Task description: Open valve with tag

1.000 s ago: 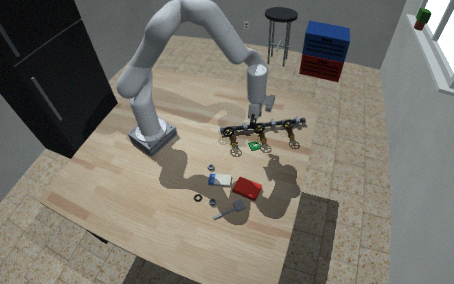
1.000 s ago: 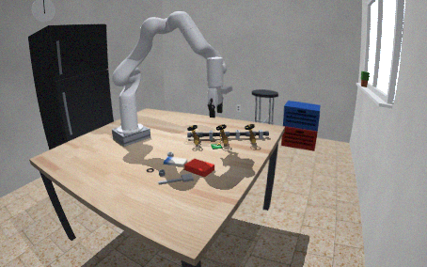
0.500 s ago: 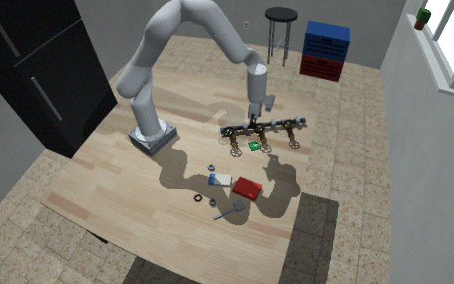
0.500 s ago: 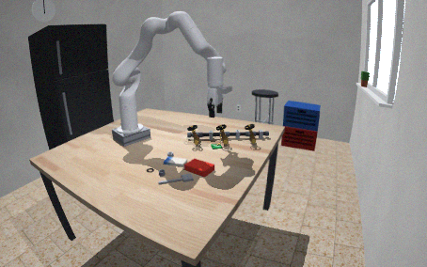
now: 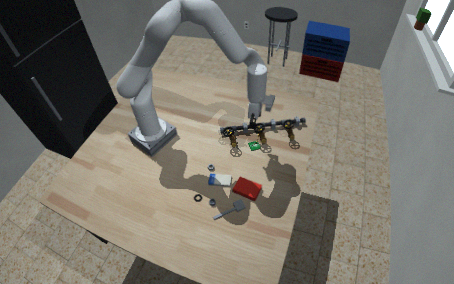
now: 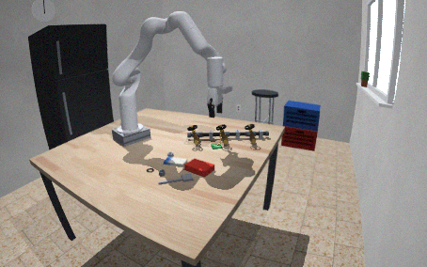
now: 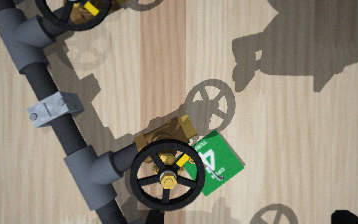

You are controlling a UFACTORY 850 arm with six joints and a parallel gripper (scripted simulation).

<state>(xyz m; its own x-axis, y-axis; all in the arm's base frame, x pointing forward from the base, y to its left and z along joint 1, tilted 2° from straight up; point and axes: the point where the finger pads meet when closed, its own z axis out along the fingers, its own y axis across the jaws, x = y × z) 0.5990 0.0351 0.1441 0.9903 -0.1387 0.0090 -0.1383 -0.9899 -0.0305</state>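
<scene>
Right now the green tag is 20 cm below my hand, 1 cm to the right of it and 1 cm behind it. Round my hand: grey scraper: 40 cm to the right, 20 cm below, 4 cm behind; red box: 28 cm to the right, 18 cm below, 1 cm ahead; white block: 26 cm to the right, 19 cm below, 14 cm behind.
</scene>
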